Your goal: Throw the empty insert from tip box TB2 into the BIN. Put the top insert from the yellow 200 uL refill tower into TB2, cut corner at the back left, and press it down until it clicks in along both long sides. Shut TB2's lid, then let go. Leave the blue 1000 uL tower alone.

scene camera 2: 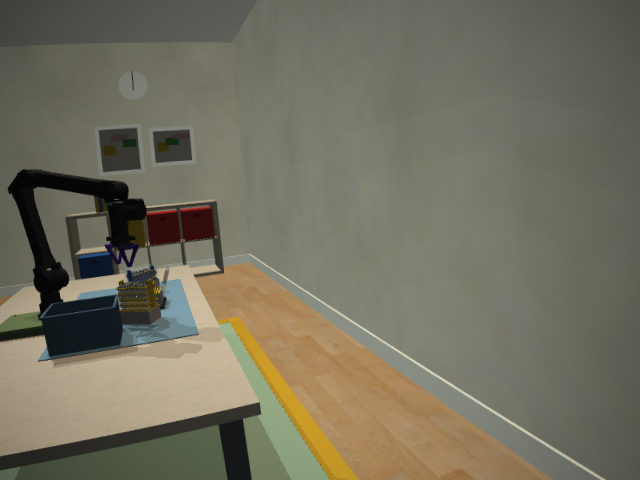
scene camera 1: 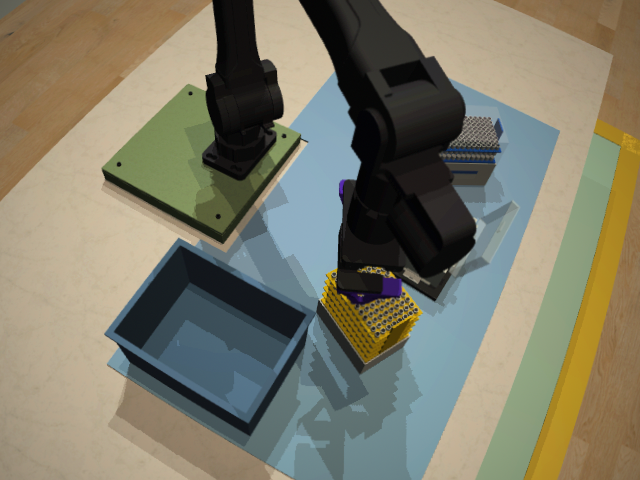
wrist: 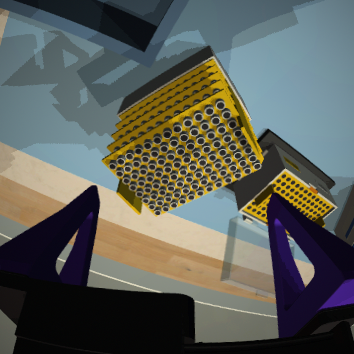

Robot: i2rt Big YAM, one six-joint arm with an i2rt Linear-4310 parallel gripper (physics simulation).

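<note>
The yellow 200 uL refill tower (scene camera 1: 385, 315) (scene camera 2: 136, 300) (wrist: 185, 150) is a stack of yellow inserts filled with tips on a grey base. My gripper (scene camera 1: 356, 237) (scene camera 2: 124, 260) (wrist: 184, 197) is open and empty, above the tower, with its purple fingers wide apart. TB2 (scene camera 1: 434, 290) (wrist: 255, 177) stands beside the tower, largely hidden by the arm in scene camera 1. A yellow insert (wrist: 300, 200) with empty holes lies in TB2. TB2's clear lid (scene camera 1: 500, 235) (wrist: 247, 255) is open. The BIN (scene camera 1: 232, 283) (scene camera 2: 85, 330) (wrist: 100, 20) stands on the tower's other side; no insert shows in it.
The blue 1000 uL tower (scene camera 1: 471, 173) (scene camera 2: 142, 272) stands beyond TB2, with a clear cover around it. The arm's base is bolted to a green board (scene camera 1: 160, 149) (scene camera 2: 20, 324). A blue mat (scene camera 1: 305, 206) (scene camera 2: 180, 310) lies under the boxes.
</note>
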